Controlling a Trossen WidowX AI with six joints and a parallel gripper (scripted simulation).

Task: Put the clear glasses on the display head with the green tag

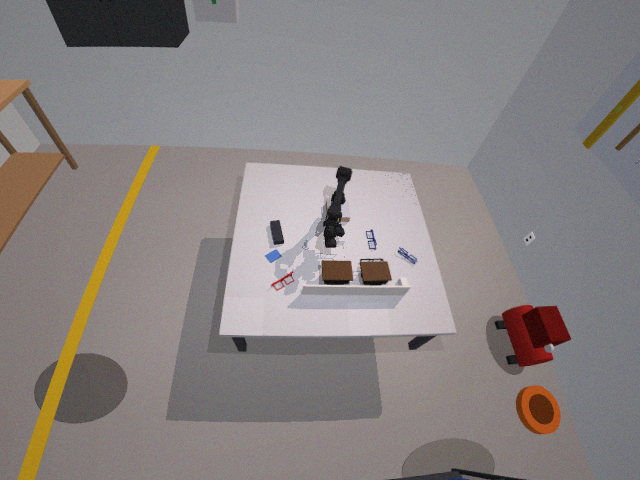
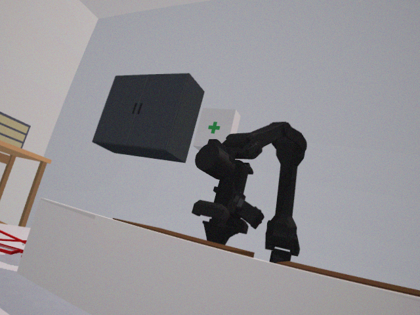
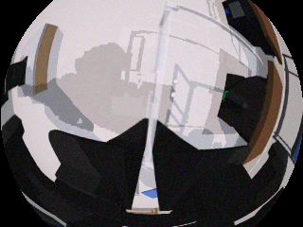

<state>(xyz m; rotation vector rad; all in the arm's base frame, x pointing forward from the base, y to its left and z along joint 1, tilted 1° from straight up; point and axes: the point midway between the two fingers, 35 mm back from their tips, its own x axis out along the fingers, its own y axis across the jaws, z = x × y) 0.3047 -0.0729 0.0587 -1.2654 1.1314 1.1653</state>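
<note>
Right now my gripper tip is 18 cm short of the display head, 4 cm to the right of it and 1 cm above it. Round my gripper tip: black case (31 cm to the right, 10 cm behind, 5 cm below); then grey piece (13 cm to the right, 4 cm below, 1 cm behind); then blue cloth (32 cm to the right, 7 cm below, 7 cm ahead).
</note>
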